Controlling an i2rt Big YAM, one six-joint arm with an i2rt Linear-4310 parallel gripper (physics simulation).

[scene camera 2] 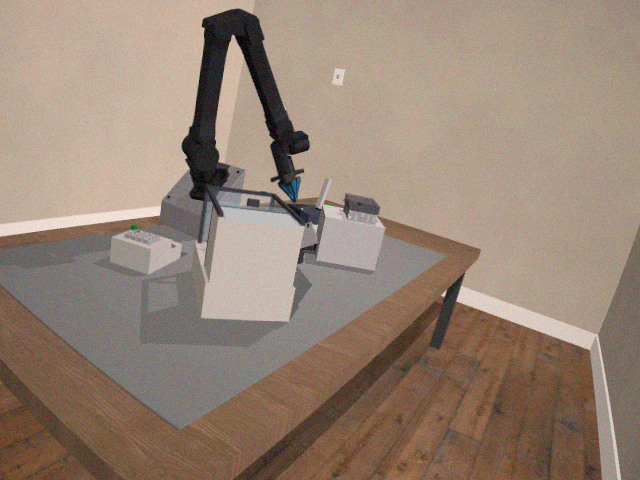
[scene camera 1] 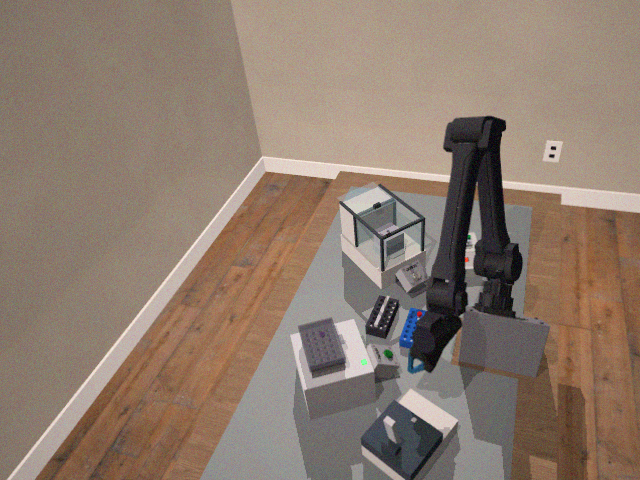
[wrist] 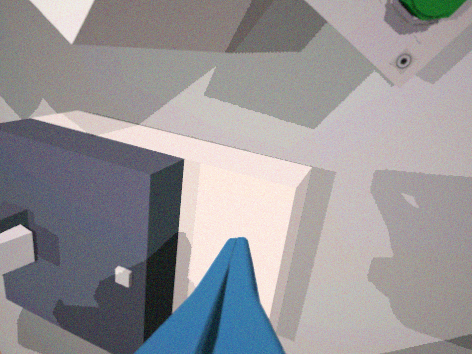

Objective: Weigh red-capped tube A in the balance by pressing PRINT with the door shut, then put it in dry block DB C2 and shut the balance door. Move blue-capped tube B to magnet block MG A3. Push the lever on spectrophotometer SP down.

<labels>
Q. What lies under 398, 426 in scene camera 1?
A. A lever device.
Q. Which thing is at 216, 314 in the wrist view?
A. My gripper.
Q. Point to a lever device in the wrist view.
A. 116, 224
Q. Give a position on a glass-box balance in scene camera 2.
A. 244, 263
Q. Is my gripper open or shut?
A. Shut.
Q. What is my gripper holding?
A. Nothing.
</labels>
